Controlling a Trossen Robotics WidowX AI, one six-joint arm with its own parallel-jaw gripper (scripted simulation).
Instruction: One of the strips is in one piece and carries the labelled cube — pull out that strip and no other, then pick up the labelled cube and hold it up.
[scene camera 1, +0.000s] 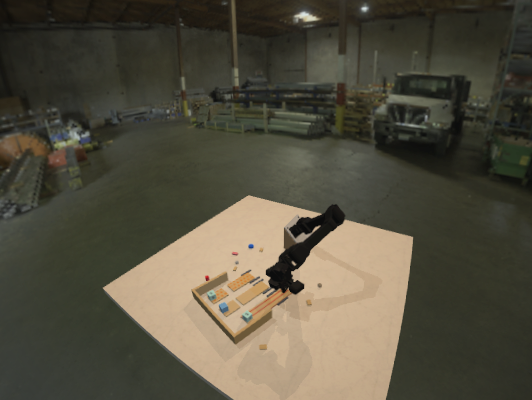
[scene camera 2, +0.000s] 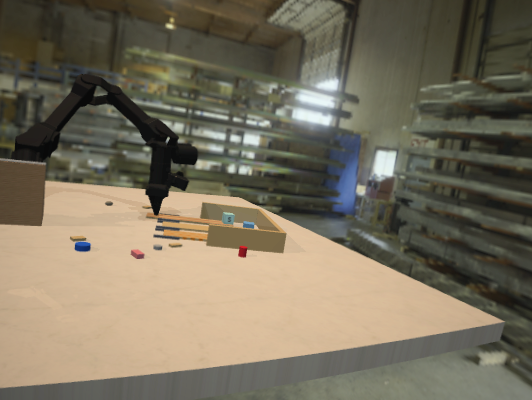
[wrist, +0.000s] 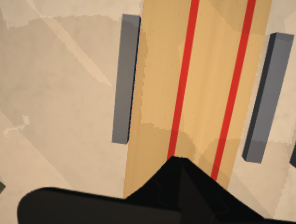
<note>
In view: my gripper (scene camera 2: 156, 215).
My gripper also shows in the wrist view (wrist: 177, 165).
</note>
